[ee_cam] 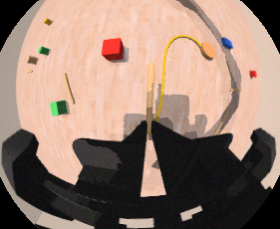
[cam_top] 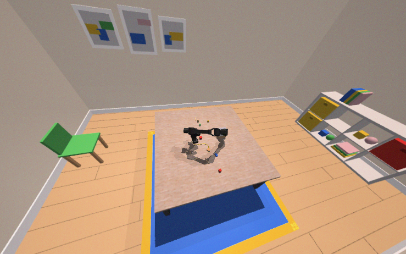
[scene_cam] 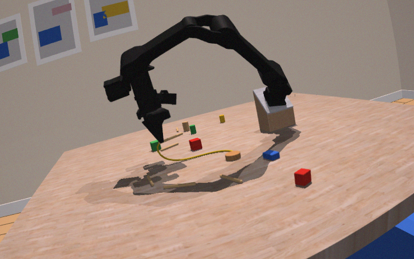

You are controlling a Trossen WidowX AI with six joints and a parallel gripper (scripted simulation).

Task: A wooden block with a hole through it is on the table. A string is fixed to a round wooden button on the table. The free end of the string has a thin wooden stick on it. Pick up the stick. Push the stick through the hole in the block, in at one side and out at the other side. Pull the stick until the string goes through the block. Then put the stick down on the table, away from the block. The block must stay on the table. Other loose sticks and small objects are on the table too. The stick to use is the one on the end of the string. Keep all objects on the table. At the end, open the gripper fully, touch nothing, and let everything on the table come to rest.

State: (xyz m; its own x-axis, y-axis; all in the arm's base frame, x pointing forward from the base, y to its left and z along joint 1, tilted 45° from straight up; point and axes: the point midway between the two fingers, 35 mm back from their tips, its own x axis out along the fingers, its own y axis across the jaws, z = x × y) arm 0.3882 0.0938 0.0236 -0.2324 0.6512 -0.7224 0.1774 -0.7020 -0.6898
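The green cube is 20 cm to the right of my gripper tip, 5 cm below it and 2 cm ahead of it. Round my gripper tip: blue block (24 cm behind, 19 cm to the left, 6 cm below); round wooden button (17 cm behind, 11 cm to the left, 6 cm below); thin wooden stick (1 cm behind).
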